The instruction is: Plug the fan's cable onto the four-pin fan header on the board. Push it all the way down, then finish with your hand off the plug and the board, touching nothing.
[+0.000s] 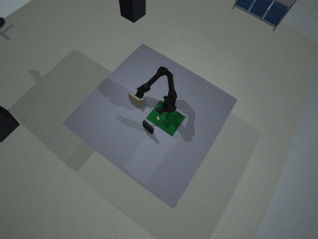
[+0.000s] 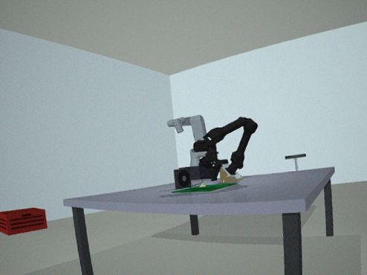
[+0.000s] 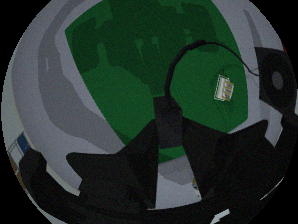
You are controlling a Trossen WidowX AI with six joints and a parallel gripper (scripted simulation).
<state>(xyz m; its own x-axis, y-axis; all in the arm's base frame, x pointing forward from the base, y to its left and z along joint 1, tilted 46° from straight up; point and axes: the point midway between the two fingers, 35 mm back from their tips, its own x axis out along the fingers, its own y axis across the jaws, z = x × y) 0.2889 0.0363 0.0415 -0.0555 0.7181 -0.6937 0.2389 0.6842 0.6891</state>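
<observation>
Now: gripper tip 100 mm to the left of the pale header, 50 mm above it and 10 mm past it. Also, from my gripper tip: black fan 230 mm to the right, 10 mm behind, 10 mm above; then green board 60 mm below, 50 mm ahead, 40 mm to the right; then dark plug 10 mm ahead, 10 mm above.
</observation>
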